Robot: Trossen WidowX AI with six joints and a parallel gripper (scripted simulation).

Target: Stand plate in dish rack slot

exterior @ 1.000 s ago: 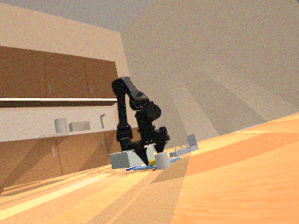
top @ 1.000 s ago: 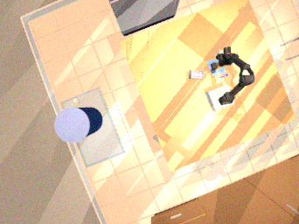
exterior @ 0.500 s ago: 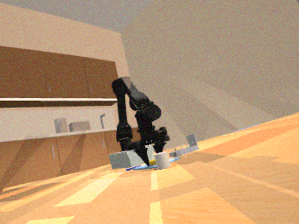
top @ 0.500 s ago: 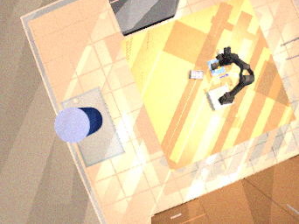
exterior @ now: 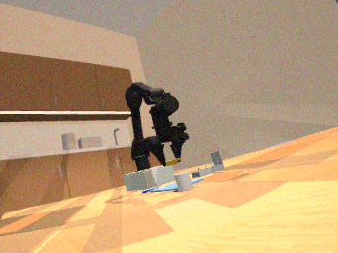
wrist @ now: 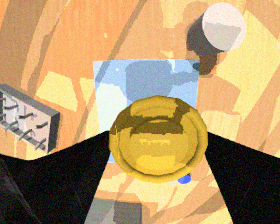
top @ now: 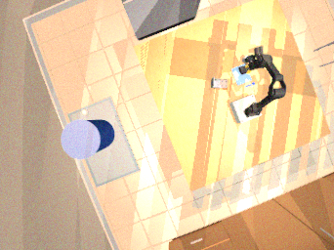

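The grey dish rack lies 2 cm ahead of my gripper tip, 21 cm to the left of it and 6 cm below it. The rest, counted from my gripper tip: cup 8 cm ahead, 8 cm to the right, 6 cm below; plate 1 cm above.
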